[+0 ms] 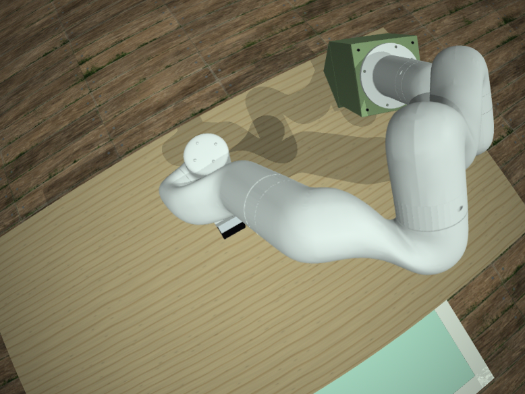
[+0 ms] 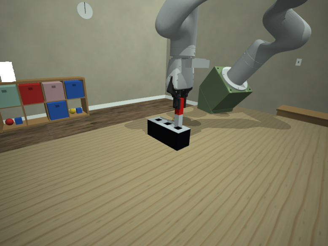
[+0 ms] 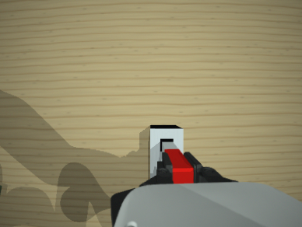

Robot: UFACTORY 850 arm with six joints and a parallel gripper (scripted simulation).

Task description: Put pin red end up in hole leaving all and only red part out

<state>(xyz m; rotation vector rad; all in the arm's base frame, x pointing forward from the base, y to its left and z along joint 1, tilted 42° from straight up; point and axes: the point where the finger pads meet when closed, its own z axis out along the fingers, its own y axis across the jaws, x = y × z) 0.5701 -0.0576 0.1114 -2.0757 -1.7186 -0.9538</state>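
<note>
The pin is 10 mm below my hand. The rest, counted from my hand: block 10 mm behind, 60 mm to the right, 140 mm below.
</note>
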